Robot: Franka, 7 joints.
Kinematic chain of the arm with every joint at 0, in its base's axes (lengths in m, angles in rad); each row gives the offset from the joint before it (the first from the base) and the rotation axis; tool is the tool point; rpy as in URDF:
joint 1: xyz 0 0 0.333 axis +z
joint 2: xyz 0 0 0 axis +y
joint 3: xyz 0 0 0.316 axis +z
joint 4: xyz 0.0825 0 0 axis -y
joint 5: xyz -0.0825 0 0.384 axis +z
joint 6: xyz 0 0 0 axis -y
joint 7: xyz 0.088 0 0 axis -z
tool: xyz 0 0 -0.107 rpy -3.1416 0 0
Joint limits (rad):
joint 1: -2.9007..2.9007
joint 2: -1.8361..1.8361
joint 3: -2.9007..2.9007
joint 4: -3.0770..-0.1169
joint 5: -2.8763..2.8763
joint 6: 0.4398..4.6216
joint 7: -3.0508..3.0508
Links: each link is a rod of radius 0.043 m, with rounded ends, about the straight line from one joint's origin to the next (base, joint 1, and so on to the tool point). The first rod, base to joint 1, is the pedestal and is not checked.
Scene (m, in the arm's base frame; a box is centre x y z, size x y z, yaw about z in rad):
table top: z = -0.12
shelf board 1: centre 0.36 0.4 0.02 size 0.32 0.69 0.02 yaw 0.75
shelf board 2: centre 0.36 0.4 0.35 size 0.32 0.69 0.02 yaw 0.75
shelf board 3: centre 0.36 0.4 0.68 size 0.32 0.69 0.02 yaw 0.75
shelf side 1: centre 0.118 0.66 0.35 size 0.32 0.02 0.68 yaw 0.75
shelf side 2: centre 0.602 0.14 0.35 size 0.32 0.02 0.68 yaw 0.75
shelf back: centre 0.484 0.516 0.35 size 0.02 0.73 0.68 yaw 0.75
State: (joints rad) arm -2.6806 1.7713 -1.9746 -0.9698 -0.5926 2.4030 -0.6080
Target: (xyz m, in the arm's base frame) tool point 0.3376 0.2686 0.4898
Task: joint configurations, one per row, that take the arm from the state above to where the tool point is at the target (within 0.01 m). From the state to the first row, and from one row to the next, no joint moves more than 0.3 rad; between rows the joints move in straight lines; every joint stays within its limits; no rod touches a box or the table.
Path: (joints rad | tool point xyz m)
1: -2.6953 1.6796 -2.0780 -1.2296 -0.5806 2.2847 -0.6080 | -0.7258 0.1807 0.5509
2: -2.7100 1.5878 -2.1815 -1.4894 -0.5686 2.1663 -0.6080 | -0.5738 0.2578 0.6837
3: -2.7247 1.4961 -2.2849 -1.7492 -0.5566 2.0480 -0.6080 | -0.3834 0.2989 0.7609
4: -2.7394 1.4043 -2.3884 -2.0091 -0.5446 1.9297 -0.6080 | -0.1836 0.3013 0.7724
5: -2.7541 1.3126 -2.4918 -2.2689 -0.5326 1.8114 -0.6080 | -0.0059 0.2677 0.7201
6: -2.7688 1.2209 -2.5953 -2.5287 -0.5205 1.6930 -0.6080 | 0.1232 0.2059 0.6183
7: -2.7834 1.1291 -2.6987 -2.7885 -0.5085 1.5747 -0.6080 | 0.1861 0.1275 0.4898
8: -2.8225 0.9100 -2.6918 -2.6625 -0.5330 1.7478 -0.6080 | 0.2329 0.1768 0.4998
9: -2.8616 0.6909 -2.6848 -2.5364 -0.5576 1.9209 -0.6080 | 0.2839 0.2248 0.4997
10: -2.9007 0.4718 -2.6778 -2.4104 -0.5821 2.0940 -0.6080 | 0.3376 0.2686 0.4898

